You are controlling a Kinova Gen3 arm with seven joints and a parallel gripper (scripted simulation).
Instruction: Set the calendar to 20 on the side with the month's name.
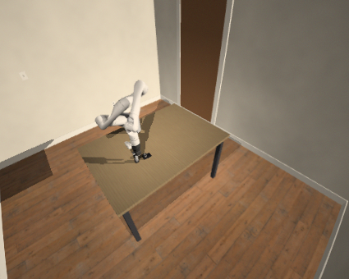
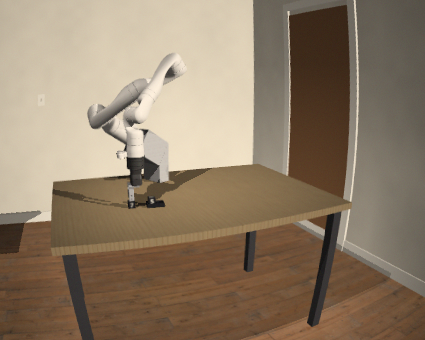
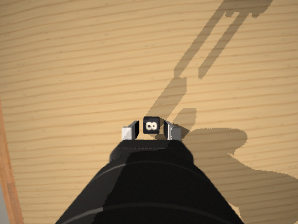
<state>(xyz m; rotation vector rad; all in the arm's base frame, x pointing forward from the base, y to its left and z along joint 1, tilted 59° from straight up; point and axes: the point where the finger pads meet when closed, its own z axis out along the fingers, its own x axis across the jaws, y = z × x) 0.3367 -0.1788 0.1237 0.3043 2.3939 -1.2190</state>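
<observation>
The dark cube is 40 mm below my hand. Also, from my hand: dark tray 100 mm to the left, 50 mm below, 40 mm ahead.
</observation>
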